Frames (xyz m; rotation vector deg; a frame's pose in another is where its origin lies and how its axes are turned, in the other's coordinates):
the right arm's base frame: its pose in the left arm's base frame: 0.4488 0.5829 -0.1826 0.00 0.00 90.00
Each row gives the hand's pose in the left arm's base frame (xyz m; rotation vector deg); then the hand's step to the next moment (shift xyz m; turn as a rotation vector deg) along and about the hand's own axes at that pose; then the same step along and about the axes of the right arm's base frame.
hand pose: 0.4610 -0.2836 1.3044 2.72 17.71 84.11
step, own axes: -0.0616 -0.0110 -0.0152 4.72 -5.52 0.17
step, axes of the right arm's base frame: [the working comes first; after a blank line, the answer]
step, axes of the left arm's base frame: 0.0027 -0.0640 -0.0061 5.73 4.06 -1.88

-0.0640 -0.0027 -0.0061 4.06 -5.73 -1.88
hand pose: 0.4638 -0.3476 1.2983 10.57 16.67 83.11
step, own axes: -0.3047 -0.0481 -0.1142 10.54 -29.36 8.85
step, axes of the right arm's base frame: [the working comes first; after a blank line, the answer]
step, axes of the left arm's base frame: -0.0179 -0.3137 -0.0974 31.51 7.54 -1.22

-0.3137 0.0179 -0.0974 7.54 -31.51 -1.22
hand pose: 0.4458 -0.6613 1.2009 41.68 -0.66 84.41
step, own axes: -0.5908 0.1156 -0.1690 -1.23 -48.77 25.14
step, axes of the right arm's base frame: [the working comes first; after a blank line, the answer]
step, axes of the left arm's base frame: -0.2560 -0.4590 -0.3388 54.13 -8.85 -1.88

-0.4590 0.2560 -0.3388 -8.85 -54.13 -1.88
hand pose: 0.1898 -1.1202 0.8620 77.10 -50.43 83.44
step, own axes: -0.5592 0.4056 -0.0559 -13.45 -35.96 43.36
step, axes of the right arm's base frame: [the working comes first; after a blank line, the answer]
step, axes of the left arm's base frame: -0.4235 -0.1618 -0.5242 47.27 -31.84 -10.26

-0.1618 0.4235 -0.5242 -31.84 -47.27 -10.26
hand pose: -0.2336 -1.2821 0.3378 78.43 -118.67 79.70
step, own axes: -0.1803 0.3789 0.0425 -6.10 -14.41 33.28
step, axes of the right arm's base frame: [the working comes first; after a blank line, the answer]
step, axes of the left arm's base frame: -0.2121 0.0925 -0.3526 23.25 -25.67 -12.37

0.0925 0.2121 -0.3526 -25.67 -23.25 -12.37
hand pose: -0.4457 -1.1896 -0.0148 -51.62 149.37 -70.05
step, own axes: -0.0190 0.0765 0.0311 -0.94 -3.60 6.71
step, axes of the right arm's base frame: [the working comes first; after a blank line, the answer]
step, axes of the left arm's base frame: -0.0092 0.0281 -0.0794 4.77 -5.68 -1.94

0.0281 0.0092 -0.0794 -5.68 -4.77 -1.94
